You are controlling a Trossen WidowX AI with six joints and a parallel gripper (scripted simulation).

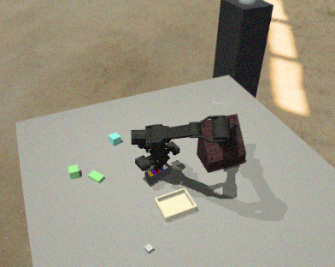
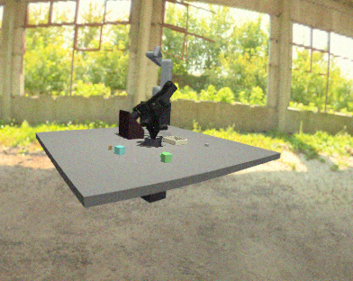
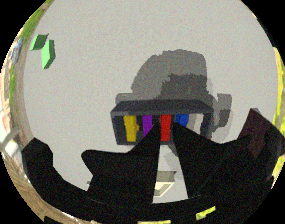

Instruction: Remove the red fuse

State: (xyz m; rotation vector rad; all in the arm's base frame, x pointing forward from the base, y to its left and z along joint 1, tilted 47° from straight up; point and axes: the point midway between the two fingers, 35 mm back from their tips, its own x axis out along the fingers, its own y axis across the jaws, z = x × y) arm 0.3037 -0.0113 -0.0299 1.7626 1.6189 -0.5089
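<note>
Now: the tray 180 mm to the left of my gripper tip, 30 mm below it and 10 mm ahead of it. Also, from my gripper tip: red fuse (10 mm below); cyan cube (290 mm to the right, 80 mm ahead, 20 mm below); orange peg (290 mm to the right, 20 mm below, 20 mm behind).
</note>
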